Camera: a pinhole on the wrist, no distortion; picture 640 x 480 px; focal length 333.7 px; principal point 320.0 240.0 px. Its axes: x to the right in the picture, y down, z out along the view. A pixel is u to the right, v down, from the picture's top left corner.
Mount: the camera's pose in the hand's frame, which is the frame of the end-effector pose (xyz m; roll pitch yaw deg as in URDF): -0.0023 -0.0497 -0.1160 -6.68 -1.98 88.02
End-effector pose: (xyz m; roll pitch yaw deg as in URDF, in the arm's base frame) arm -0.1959 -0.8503 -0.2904 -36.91 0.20 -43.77
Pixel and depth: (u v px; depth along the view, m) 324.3 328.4 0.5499
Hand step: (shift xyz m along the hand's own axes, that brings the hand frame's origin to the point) -0.2112 -0.0537 0.4132
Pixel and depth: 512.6 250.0 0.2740
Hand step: -0.0372 0.1003 0.1605
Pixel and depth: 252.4 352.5 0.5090
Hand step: -0.2359 -0.1615 0.3657
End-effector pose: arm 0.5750 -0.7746 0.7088 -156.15 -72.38 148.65
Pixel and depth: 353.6 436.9 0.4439
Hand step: -0.3128 -0.0085 0.2957
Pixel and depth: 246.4 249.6 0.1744
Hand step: -0.0291 -0.0932 0.0552
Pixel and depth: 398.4 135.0 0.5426
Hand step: 0.1078 0.0547 0.4468
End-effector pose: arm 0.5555 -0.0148 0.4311 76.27 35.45 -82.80
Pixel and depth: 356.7 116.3 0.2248
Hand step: 0.0549 -0.0350 0.1177
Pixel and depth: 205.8 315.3 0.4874
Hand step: -0.1745 -0.2268 0.3493
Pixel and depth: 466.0 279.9 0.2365
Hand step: -0.0546 0.0476 0.1190
